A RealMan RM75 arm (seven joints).
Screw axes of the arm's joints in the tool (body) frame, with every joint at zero. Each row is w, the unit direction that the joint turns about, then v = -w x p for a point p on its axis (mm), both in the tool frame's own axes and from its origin. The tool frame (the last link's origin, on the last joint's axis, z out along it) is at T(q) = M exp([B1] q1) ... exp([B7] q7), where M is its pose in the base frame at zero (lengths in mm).
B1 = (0, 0, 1, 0, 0, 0)
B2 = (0, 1, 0, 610, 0, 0)
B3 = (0, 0, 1, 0, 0, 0)
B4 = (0, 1, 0, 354, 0, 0)
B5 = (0, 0, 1, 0, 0, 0)
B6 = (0, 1, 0, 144, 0, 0)
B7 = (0, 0, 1, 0, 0, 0)
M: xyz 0 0 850.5 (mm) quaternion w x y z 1 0 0 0
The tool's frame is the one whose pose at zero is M.
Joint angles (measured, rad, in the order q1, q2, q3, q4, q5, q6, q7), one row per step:
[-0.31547 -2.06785 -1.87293 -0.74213 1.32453 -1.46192 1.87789]
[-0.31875 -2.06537 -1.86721 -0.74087 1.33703 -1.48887 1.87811]
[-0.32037 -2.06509 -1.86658 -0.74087 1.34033 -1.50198 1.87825]
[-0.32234 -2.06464 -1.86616 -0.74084 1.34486 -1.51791 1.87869]
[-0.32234 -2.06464 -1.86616 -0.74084 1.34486 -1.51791 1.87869]
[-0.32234 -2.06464 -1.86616 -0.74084 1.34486 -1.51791 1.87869]
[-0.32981 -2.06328 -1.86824 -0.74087 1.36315 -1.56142 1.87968]
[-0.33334 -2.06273 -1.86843 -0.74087 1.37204 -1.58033 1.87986]
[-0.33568 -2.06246 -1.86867 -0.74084 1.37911 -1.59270 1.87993]
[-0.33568 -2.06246 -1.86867 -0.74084 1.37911 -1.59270 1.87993]
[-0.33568 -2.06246 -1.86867 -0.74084 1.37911 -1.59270 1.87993]
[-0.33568 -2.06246 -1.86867 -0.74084 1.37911 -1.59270 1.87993]
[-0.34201 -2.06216 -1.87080 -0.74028 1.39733 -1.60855 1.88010]
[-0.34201 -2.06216 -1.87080 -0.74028 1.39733 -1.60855 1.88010]
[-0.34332 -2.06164 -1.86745 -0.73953 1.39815 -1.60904 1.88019]
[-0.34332 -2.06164 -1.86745 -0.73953 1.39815 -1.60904 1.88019]
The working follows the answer.
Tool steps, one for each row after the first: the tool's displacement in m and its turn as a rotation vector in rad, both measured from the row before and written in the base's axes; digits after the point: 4 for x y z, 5 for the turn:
[0.0018 -0.0038 -0.0013 -0.02544 0.00175 -0.02610]
[0.0012 -0.0015 -0.0001 -0.00922 -0.00290 -0.01165]
[0.0014 -0.0018 -0.0001 -0.01104 -0.00299 -0.01420]
[0.0000 0.0000 0.0000 0.00000 0.00000 0.00000]
[0.0000 0.0000 0.0000 0.00000 0.00000 0.00000]
[0.0035 -0.0045 0.0000 -0.03081 -0.00397 -0.03996]
[0.0015 -0.0021 -0.0002 -0.01481 -0.00080 -0.01777]
[0.0008 -0.0014 -0.0002 -0.01036 0.00042 -0.01169]
[0.0000 0.0000 0.0000 0.00000 0.00000 0.00000]
[0.0000 0.0000 0.0000 0.00000 0.00000 0.00000]
[0.0000 0.0000 0.0000 0.00000 0.00000 0.00000]
[0.0010 -0.0016 -0.0009 -0.01658 0.00776 -0.01851]
[0.0000 0.0000 0.0000 0.00000 0.00000 0.00000]
[0.0003 -0.0002 -0.0006 -0.00363 0.00188 -0.00278]
[0.0000 0.0000 0.0000 0.00000 0.00000 0.00000]

Tool pose at each row, in the base's axes (x y z in m, rotation vector in rad; rounded; the steps above come from the unrounded poses):
[-0.2315 0.2980 -0.0195 -2.63974 -0.47063 -1.05372]
[-0.2298 0.2942 -0.0208 -2.67579 -0.45335 -1.05993]
[-0.2285 0.2928 -0.0209 -2.68849 -0.44481 -1.06765]
[-0.2272 0.2910 -0.0210 -2.70397 -0.43404 -1.07630]
[-0.2272 0.2910 -0.0210 -2.70397 -0.43404 -1.07630]
[-0.2272 0.2910 -0.0210 -2.70397 -0.43404 -1.07630]
[-0.2237 0.2865 -0.0210 -2.74900 -0.40214 -1.09438]
[-0.2222 0.2844 -0.0212 -2.77031 -0.38821 -1.10111]
[-0.2214 0.2830 -0.0214 -2.78525 -0.37924 -1.10423]
[-0.2214 0.2830 -0.0214 -2.78525 -0.37924 -1.10423]
[-0.2214 0.2830 -0.0214 -2.78525 -0.37924 -1.10423]
[-0.2214 0.2830 -0.0214 -2.78525 -0.37924 -1.10423]
[-0.2204 0.2814 -0.0223 -2.81220 -0.36419 -1.09887]
[-0.2204 0.2814 -0.0223 -2.81220 -0.36419 -1.09887]
[-0.2201 0.2812 -0.0229 -2.81755 -0.36258 -1.09716]
[-0.2201 0.2812 -0.0229 -2.81755 -0.36258 -1.09716]

